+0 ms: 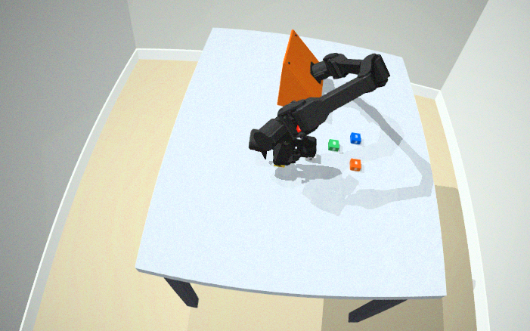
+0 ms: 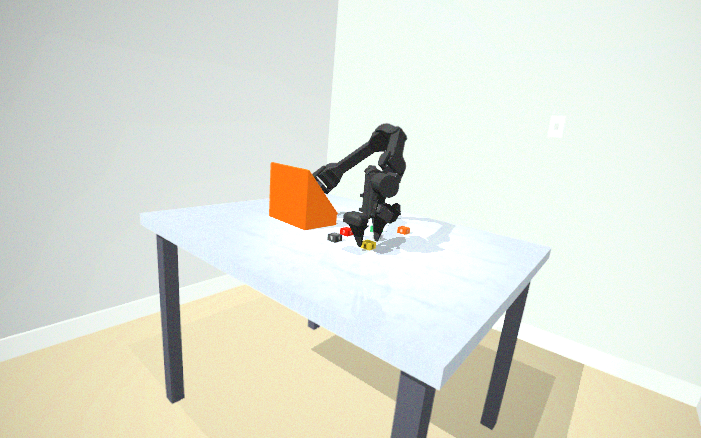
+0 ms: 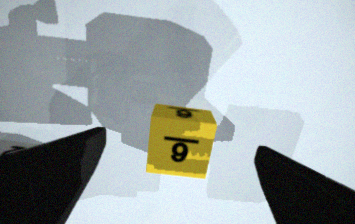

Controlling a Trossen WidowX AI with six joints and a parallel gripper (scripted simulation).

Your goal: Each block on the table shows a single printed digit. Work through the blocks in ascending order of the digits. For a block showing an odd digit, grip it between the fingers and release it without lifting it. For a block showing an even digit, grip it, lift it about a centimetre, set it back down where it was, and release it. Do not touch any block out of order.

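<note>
Now: the yellow block right at my gripper tip. Round my gripper tip: red block (13 cm behind, 5 cm to the left); then white block (4 cm behind, 9 cm to the left); then black block (11 cm behind, 3 cm to the right).
</note>
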